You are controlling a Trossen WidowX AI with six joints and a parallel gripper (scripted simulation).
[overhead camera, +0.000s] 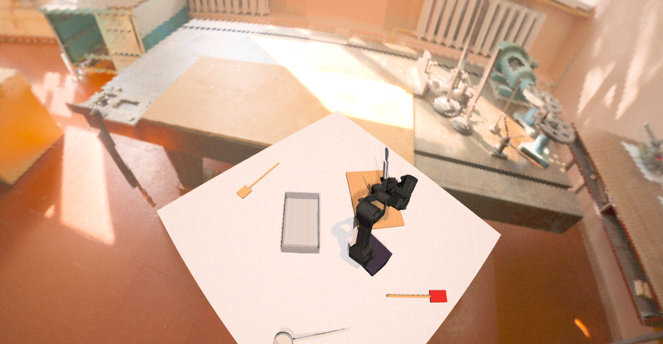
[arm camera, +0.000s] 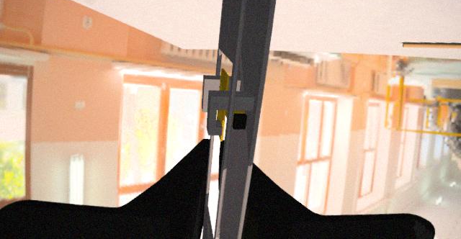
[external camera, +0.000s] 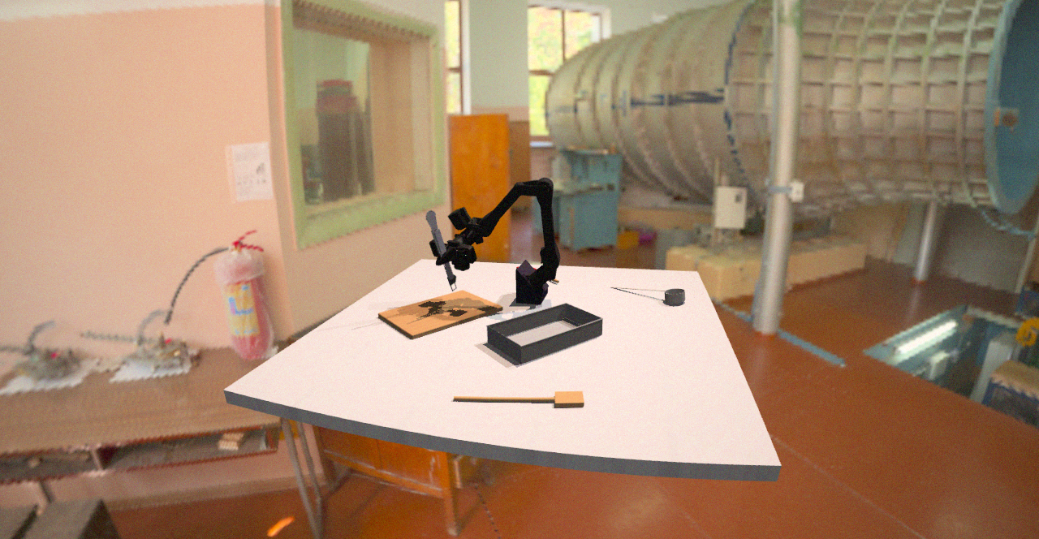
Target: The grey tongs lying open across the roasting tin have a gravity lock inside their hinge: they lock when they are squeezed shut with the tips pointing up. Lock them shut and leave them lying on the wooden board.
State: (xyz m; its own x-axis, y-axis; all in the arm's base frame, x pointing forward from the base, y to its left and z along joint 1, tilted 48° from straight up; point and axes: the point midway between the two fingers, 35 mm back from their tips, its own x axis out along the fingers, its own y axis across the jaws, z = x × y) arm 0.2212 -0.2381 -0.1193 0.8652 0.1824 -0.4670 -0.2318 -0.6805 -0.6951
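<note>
Right now the yellow piece is 5 cm behind my gripper tip, 2 cm below it and 1 cm to the left of it. The rest, counted from my gripper tip: wooden board (17 cm below); roasting tin (40 cm to the left, 15 cm below, 7 cm ahead).
</note>
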